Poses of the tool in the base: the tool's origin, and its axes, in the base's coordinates. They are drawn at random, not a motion.
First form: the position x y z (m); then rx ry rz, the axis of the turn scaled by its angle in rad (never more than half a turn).
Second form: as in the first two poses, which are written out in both.
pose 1, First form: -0.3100 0.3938 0.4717 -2.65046 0.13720 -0.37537
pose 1, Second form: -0.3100 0.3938 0.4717 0.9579 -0.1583 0.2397 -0.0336 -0.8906 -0.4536
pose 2, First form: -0.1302 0.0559 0.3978 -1.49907 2.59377 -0.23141
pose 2, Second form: -0.1302 0.0559 0.3978 -0.4952 -0.8678 -0.0413 -0.8468 0.4927 -0.2004
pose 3, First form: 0.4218 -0.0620 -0.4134 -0.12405 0.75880 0.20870
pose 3, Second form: 0.4218 -0.0620 -0.4134 0.7064 0.1427 -0.6933 -0.2319 0.9721 -0.0363
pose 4, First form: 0.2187 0.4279 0.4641 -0.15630 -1.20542 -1.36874
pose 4, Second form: 0.2187 0.4279 0.4641 -0.2477 -0.6520 0.7167 0.7933 0.2882 0.5363
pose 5, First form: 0.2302 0.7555 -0.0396 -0.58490 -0.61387 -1.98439
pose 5, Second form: 0.2302 0.7555 -0.0396 -0.4398 -0.6457 0.6242 0.8854 -0.4282 0.1809
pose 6, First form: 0.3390 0.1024 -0.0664 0.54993 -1.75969 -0.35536
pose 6, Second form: 0.3390 0.1024 -0.0664 -0.1903 -0.5378 0.8213 -0.1770 0.8417 0.5102
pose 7, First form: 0.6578 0.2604 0.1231 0.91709 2.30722 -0.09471
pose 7, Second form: 0.6578 0.2604 0.1231 -0.5477 0.5909 -0.5923 0.6374 0.7533 0.1620
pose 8, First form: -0.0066 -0.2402 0.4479 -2.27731 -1.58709 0.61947
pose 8, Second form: -0.0066 -0.2402 0.4479 0.2981 0.9379 -0.1776 0.8102 -0.3469 -0.4725
